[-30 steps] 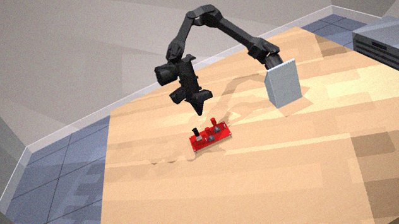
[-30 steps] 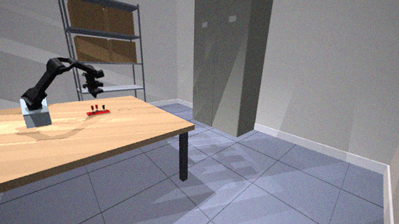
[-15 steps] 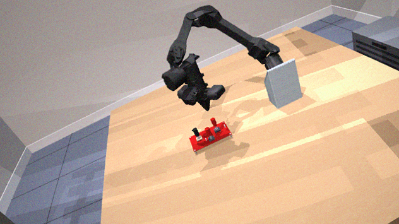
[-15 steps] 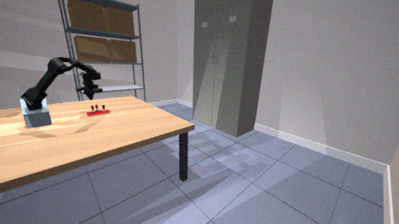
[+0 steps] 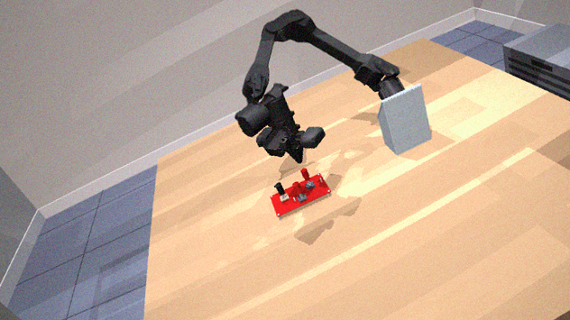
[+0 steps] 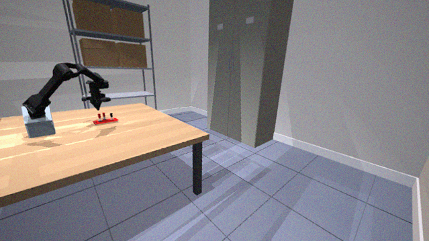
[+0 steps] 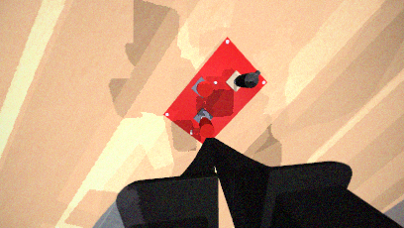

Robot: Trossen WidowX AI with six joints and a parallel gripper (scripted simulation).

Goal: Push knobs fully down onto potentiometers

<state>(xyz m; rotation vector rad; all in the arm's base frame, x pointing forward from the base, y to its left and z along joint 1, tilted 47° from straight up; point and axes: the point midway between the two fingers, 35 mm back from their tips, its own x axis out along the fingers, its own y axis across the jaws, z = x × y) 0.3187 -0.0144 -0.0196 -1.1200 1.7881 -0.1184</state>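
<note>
Now: the black knob 80 mm ahead of my gripper tip, 10 mm to the right of it and 50 mm below it.
</note>
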